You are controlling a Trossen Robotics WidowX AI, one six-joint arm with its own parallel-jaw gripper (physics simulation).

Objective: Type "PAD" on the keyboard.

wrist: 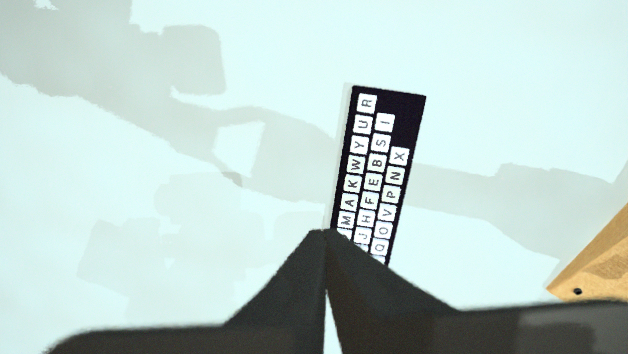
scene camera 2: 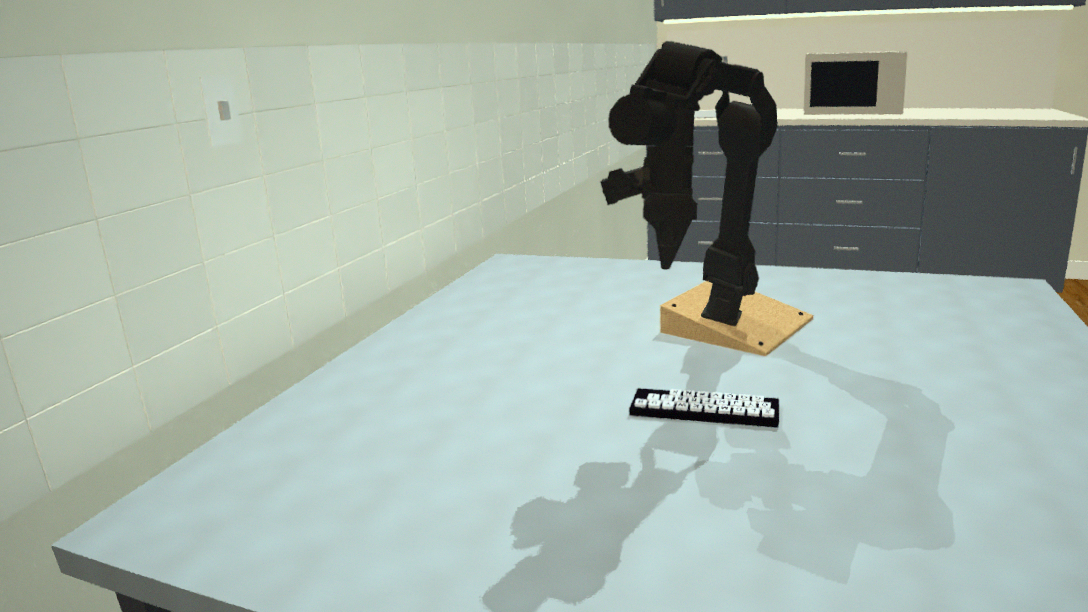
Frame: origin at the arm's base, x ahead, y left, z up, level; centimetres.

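Where they show: gripper, fingertip midpoint: (wrist: 322, 241) (scene camera 2: 665, 269); arm's base, origin of the base link: (scene camera 2: 721, 314).
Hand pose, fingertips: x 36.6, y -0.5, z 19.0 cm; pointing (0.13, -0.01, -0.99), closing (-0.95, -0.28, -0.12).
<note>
Things, the pixels of their centre, and the offset from my fingertips. Level surfaces: height alone.
- black keyboard, body centre: (wrist: 369, 193) (scene camera 2: 704, 405) dx -5.0, dy +4.4, dz -21.5 cm
- P key, body centre: (wrist: 390, 194) dx -6.9, dy +3.7, dz -20.8 cm
- M key, body centre: (wrist: 346, 219) (scene camera 2: 724, 409) dx -3.4, dy +7.6, dz -20.8 cm
- pale blue table, its level: dz -22.4 cm
A black keyboard (scene camera 2: 703, 417) (wrist: 410, 107) with white letter keys lies flat on the table. In the wrist view the P key (wrist: 391, 194) is in its right-hand column and the A key (wrist: 349, 202) is in its left-hand column. The D key cannot be made out; the fingers cover the keyboard's lower end. My gripper (scene camera 2: 666, 266) (wrist: 322, 241) is shut and empty, pointing down. It hangs high above the table, well clear of the keyboard. In the wrist view its tips overlap the keyboard's left edge, just below the M key (wrist: 345, 220).
The arm stands on a wooden wedge base (scene camera 2: 768, 323) (wrist: 595, 280) behind the keyboard on the pale blue table (scene camera 2: 342, 456). A tiled wall (scene camera 2: 152, 182) runs along the left. Grey cabinets (scene camera 2: 852, 182) and a microwave (scene camera 2: 891, 83) are in the background. Shadows of the arm cross the table.
</note>
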